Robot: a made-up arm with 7 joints.
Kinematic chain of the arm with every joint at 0, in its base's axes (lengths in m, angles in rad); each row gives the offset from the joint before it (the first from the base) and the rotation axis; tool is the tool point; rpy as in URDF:
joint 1: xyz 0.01 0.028 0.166 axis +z
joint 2: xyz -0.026 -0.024 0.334 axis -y
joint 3: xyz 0 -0.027 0.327 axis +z
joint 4: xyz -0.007 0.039 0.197 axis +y
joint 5: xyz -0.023 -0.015 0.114 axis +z
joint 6: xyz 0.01 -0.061 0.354 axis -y
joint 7: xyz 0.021 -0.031 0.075 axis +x
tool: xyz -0.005 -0.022 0.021 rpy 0 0 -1.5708
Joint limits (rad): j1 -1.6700..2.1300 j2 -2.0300..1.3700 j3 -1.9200..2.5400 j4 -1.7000..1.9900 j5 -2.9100..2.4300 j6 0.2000..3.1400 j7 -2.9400..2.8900
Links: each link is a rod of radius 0.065 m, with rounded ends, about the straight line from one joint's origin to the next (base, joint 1, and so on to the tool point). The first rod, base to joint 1, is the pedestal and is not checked.
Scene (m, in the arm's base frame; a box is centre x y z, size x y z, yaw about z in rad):
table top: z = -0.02
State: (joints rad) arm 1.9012 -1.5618 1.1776 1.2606 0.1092 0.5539 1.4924
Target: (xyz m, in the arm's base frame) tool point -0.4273 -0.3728 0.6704
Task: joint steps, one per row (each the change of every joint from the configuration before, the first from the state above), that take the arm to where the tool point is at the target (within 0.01 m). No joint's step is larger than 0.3 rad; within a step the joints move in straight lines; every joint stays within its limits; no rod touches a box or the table.
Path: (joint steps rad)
1: -0.1181 0.1856 -0.1327 -0.2961 -0.0872 0.0585 -0.0208
2: -0.1180 0.1857 -0.1328 -0.2960 -0.0872 0.0584 -0.0208
3: -0.1181 0.1856 -0.1327 -0.2961 -0.0872 0.0585 -0.0209
4: -0.1180 0.1857 -0.1327 -0.2960 -0.0873 0.0584 -0.0208
5: -0.1181 0.1856 -0.1327 -0.2961 -0.0872 0.0585 -0.0208
6: -0.1180 0.1856 -0.1328 -0.2961 -0.0872 0.0584 -0.0208
7: -0.1181 0.1857 -0.1327 -0.2960 -0.0872 0.0585 -0.0208
8: -0.1180 0.1856 -0.1327 -0.2961 -0.0872 0.0584 -0.0209
9: -0.1181 0.1857 -0.1327 -0.2960 -0.0872 0.0585 -0.0208
10: -0.1180 0.1856 -0.1328 -0.2961 -0.0872 0.0584 -0.0208

